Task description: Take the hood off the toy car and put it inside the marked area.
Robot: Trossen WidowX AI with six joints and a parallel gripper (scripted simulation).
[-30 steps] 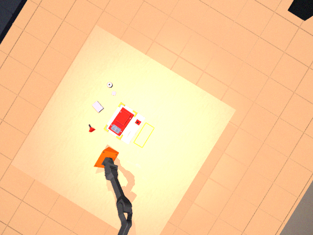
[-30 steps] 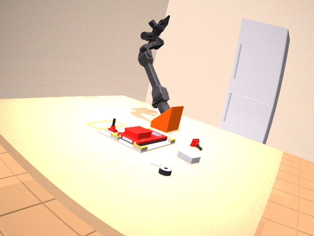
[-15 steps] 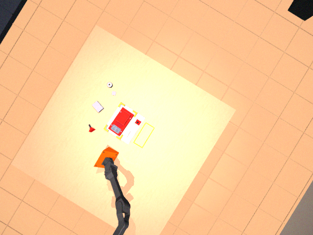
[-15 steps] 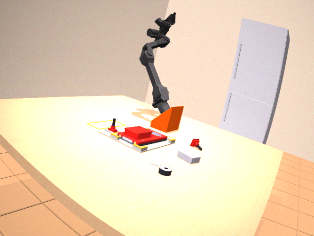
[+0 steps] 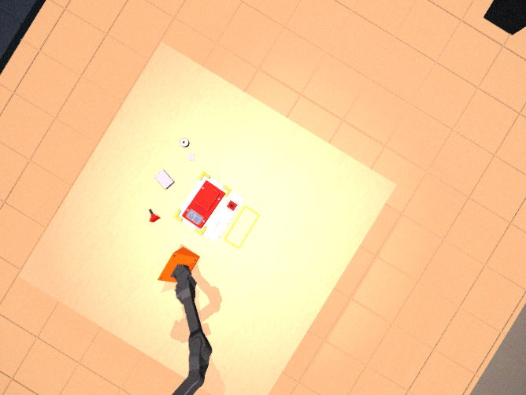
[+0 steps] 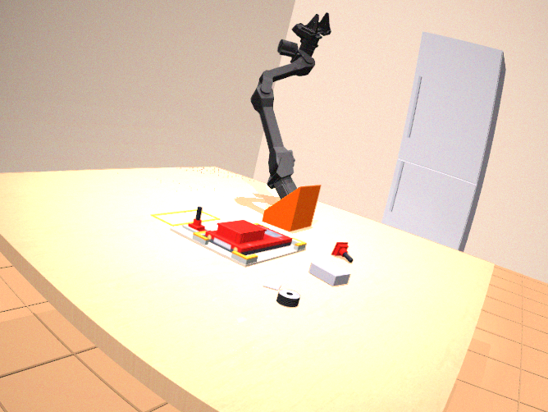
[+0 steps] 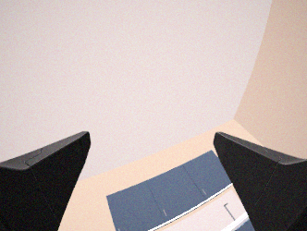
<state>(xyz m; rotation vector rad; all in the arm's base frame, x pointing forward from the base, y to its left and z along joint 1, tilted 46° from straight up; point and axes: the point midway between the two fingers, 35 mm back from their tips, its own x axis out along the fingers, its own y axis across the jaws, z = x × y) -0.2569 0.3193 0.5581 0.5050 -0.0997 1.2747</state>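
Now: gripper tip 68 cm above the red hood, 58 cm short of it and 24 cm to the right of it. From my gripper tip the other things lie so: black wheel: 74 cm ahead, 71 cm below, 47 cm to the left.
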